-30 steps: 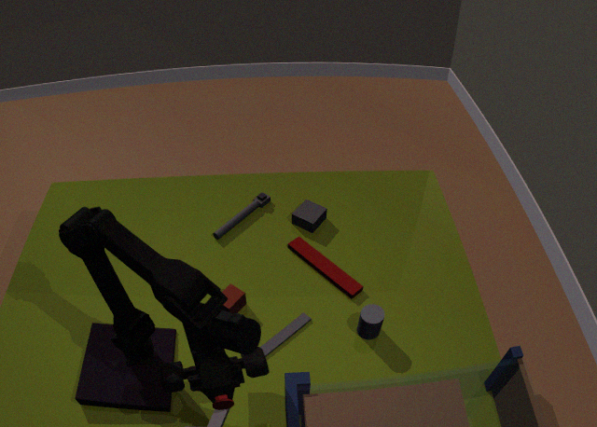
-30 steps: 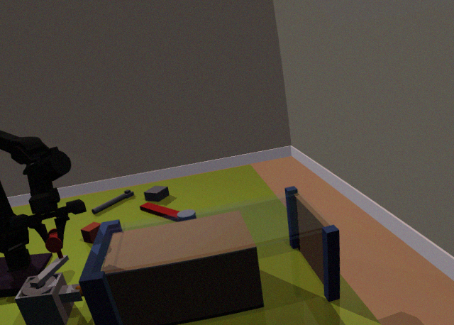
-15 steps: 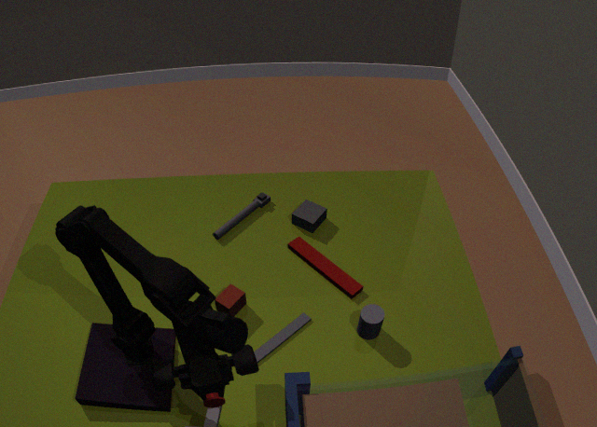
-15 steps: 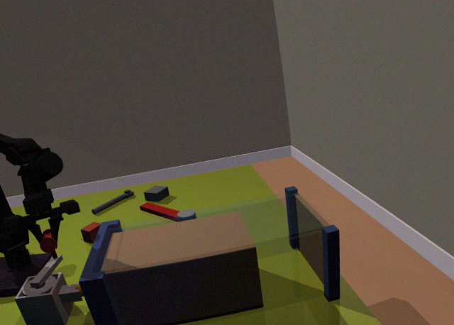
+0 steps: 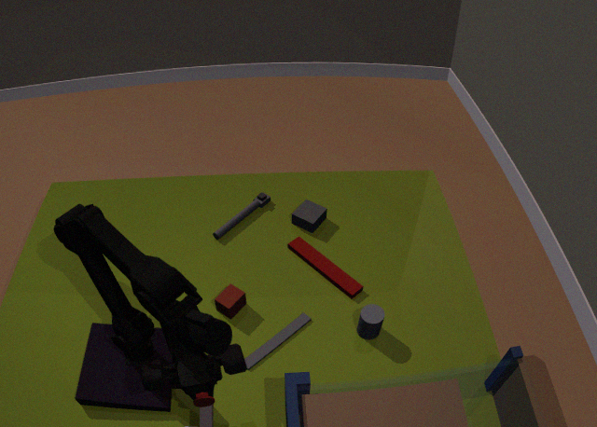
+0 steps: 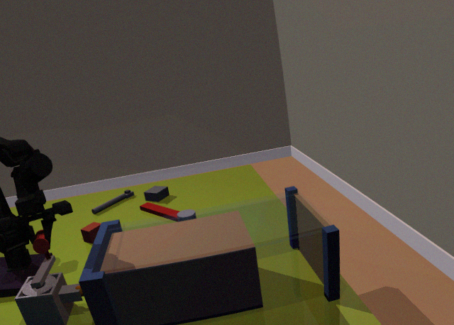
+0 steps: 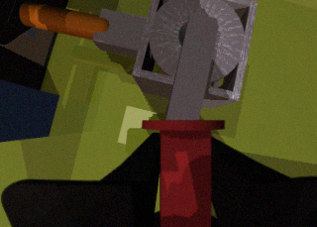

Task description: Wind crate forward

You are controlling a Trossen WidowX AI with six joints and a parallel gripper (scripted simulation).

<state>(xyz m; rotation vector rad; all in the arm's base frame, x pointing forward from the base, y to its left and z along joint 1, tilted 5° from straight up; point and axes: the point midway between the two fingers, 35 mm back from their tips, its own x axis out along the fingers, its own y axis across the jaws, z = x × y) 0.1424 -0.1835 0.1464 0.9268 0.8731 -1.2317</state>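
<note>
Now: gripper tip 30 mm above the winch handle, 20 mm to the left of it and 10 mm past it. Round my gripper tip: red crank grip (20 mm to the left); blue steel frame (150 mm ahead, 110 mm to the right, 30 mm below); grey winch (100 mm below, 90 mm to the right, 30 mm behind).
</note>
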